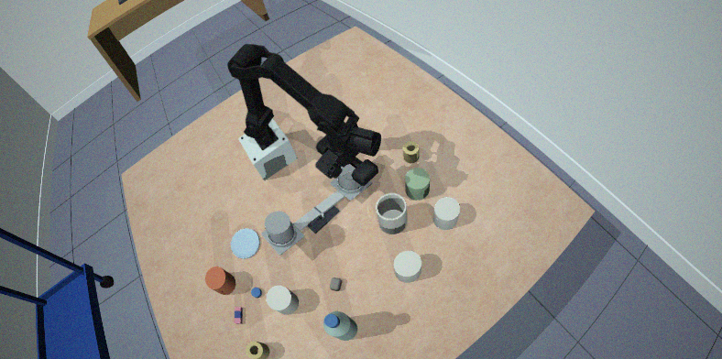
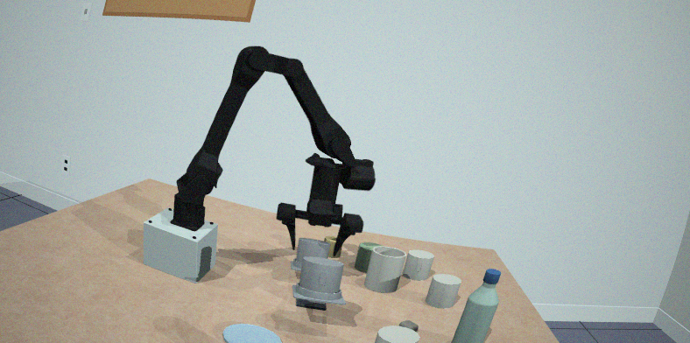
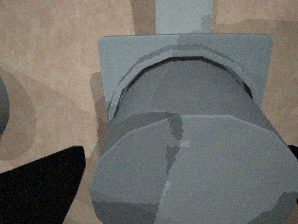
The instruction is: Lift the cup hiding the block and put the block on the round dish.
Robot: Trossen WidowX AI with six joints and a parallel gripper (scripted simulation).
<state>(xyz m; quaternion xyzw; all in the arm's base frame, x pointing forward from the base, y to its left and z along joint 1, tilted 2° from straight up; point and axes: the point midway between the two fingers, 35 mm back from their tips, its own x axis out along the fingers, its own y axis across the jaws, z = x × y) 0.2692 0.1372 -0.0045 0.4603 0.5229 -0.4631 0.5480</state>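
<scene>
Right now my gripper tip is 20 mm above the teal block. Also, from my gripper tip: balance beam: 140 mm to the right, 20 mm below, 20 mm ahead; light blue round dish: 380 mm to the right, 60 mm below, 50 mm behind; green cylinder: 150 mm ahead, 130 mm to the left, 30 mm below.
</scene>
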